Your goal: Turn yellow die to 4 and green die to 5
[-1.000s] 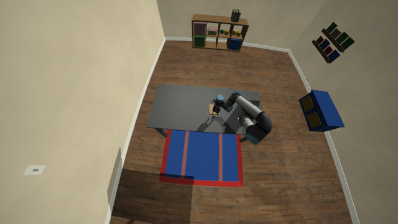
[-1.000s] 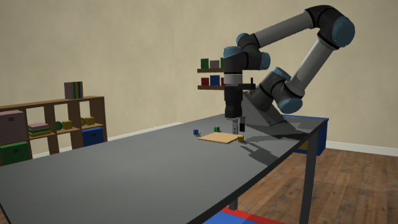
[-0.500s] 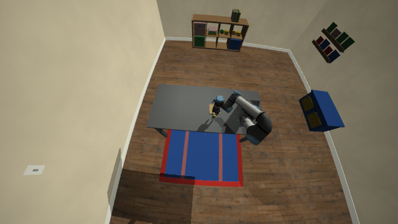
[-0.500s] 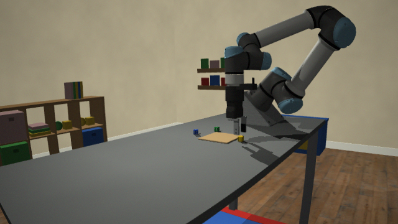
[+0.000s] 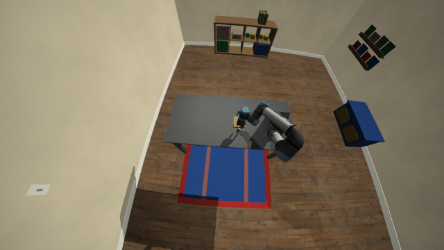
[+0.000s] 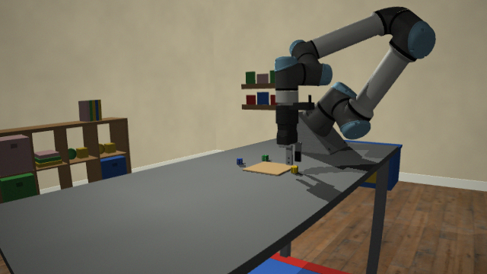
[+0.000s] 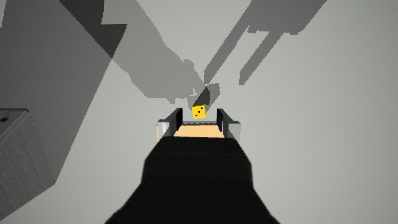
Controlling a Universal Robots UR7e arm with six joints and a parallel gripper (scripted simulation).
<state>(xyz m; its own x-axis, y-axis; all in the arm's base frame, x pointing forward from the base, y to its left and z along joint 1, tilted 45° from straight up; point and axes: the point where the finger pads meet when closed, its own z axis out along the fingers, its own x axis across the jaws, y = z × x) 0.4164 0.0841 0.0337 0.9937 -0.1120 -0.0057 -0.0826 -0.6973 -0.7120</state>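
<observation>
Right now my hand is 4 cm above the yellow die. The rest, counted from my hand: tan mat (1 cm behind, 10 cm to the right, 5 cm below); blue die (2 cm behind, 23 cm to the right, 4 cm below); green die (12 cm behind, 18 cm to the right, 4 cm below).
</observation>
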